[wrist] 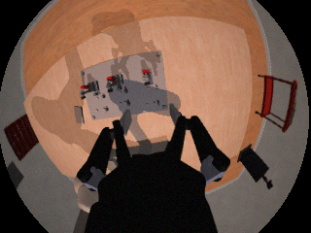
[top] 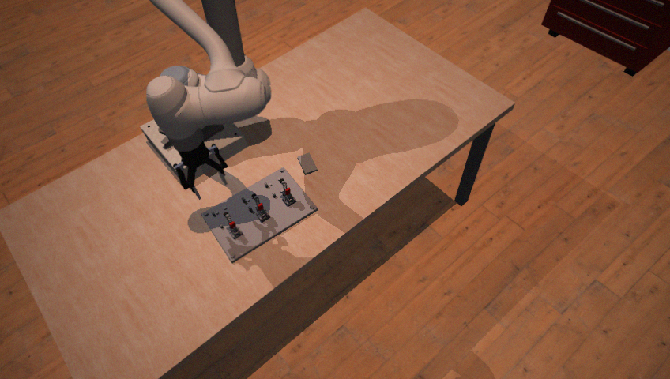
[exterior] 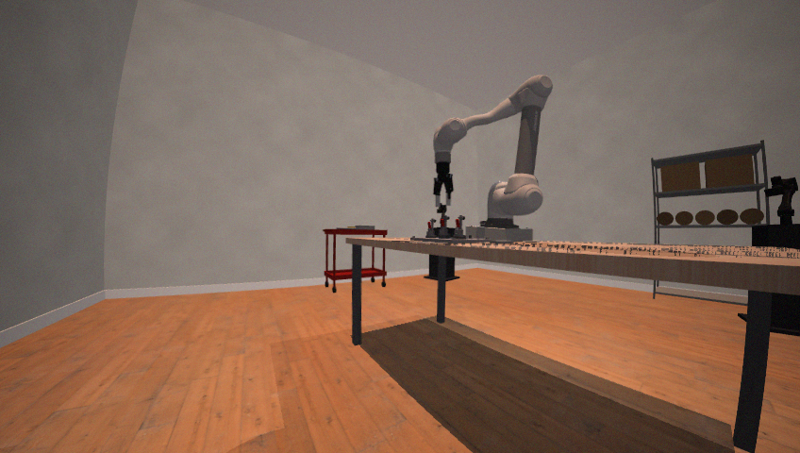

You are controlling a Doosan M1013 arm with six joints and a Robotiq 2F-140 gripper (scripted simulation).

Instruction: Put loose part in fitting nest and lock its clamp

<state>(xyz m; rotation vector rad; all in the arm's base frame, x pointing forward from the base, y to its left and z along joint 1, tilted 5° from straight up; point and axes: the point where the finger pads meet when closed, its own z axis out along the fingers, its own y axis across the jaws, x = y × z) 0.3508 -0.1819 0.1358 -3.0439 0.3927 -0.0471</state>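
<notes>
The grey plate part is 70 mm ahead of my hand, 370 mm to the left of it and 210 mm below it. Round my hand: fixture: 80 mm ahead, 90 mm to the left, 210 mm below.
</notes>
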